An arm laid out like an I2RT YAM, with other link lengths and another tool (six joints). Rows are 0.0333 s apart.
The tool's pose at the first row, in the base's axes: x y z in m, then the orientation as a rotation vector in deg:
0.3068, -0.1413, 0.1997, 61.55, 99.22, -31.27
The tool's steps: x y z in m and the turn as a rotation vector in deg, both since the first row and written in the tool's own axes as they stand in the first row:
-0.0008, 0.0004, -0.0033, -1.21, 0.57, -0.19
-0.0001, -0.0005, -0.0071, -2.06, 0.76, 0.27
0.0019, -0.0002, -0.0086, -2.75, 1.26, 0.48
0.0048, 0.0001, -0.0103, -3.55, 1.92, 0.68
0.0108, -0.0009, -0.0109, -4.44, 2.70, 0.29
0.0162, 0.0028, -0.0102, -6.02, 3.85, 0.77
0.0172, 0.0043, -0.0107, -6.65, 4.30, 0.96
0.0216, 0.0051, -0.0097, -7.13, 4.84, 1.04
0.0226, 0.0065, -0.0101, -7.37, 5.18, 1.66
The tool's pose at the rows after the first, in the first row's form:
0.3056, -0.1389, 0.2018, 60.79, 99.95, -30.02
0.3028, -0.1362, 0.2027, 60.65, 99.91, -28.86
0.3021, -0.1341, 0.2015, 60.55, 100.28, -27.87
0.3011, -0.1315, 0.1996, 60.43, 100.79, -26.71
0.2992, -0.1291, 0.1943, 59.81, 101.77, -25.77
0.3021, -0.1255, 0.1896, 59.55, 102.56, -23.47
0.3030, -0.1239, 0.1891, 59.44, 102.87, -22.56
0.3036, -0.1225, 0.1848, 59.38, 103.30, -21.81
0.3045, -0.1211, 0.1842, 59.85, 103.21, -21.04

